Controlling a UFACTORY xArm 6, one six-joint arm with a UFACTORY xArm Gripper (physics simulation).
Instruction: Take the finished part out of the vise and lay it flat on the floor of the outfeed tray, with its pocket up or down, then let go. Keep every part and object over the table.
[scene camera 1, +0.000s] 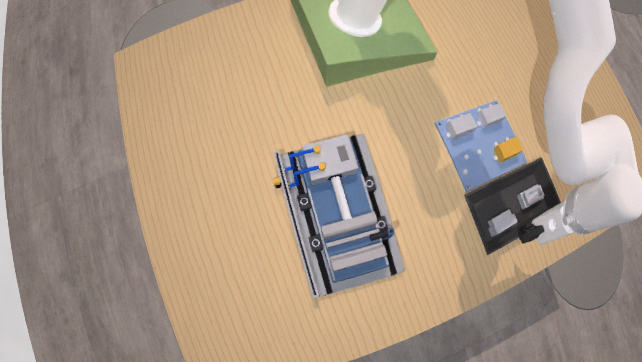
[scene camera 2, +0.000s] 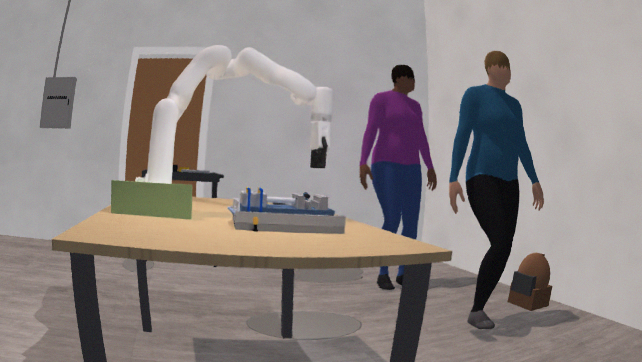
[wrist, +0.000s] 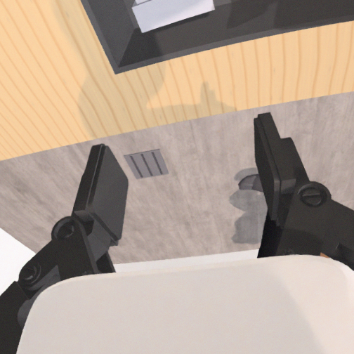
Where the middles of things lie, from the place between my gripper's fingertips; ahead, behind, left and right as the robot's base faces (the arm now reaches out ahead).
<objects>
Now: the blue plate (scene camera 1: 481, 168) 22 cm behind my hand, 17 cm below it and 5 cm to the left of it. Round my hand: grey vise jaw (scene camera 1: 364, 221) (32 cm to the right, 15 cm behind, 10 cm below).
</objects>
